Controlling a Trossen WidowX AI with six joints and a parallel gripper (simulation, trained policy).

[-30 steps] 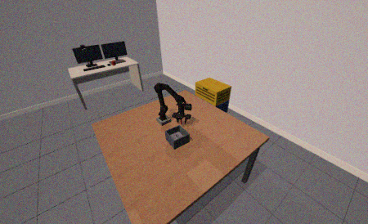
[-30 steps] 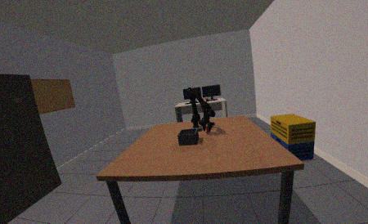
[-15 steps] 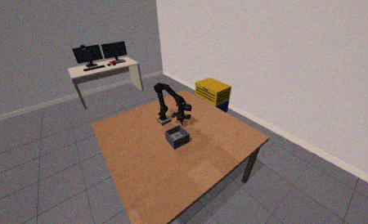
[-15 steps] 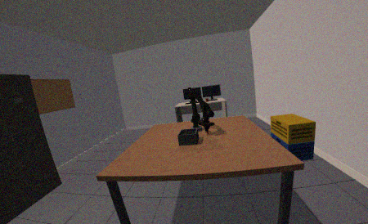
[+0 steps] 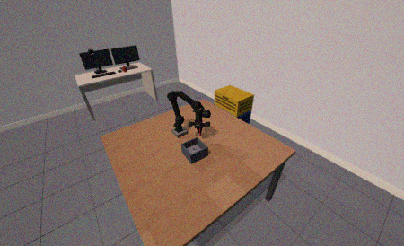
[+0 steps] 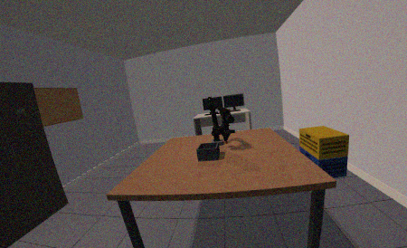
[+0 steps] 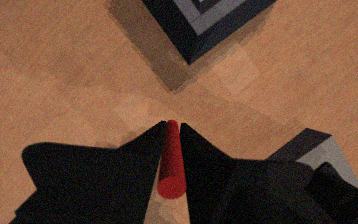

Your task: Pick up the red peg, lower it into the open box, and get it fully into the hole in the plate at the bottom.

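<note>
Now: the light grey plate 100 mm ahead of my gripper tip, 150 mm to the right of it and 40 mm below it. Round my gripper tip: red peg (10 mm behind, 10 mm to the left, 10 mm above); then grey box (100 mm ahead, 150 mm to the right, 60 mm below).
</note>
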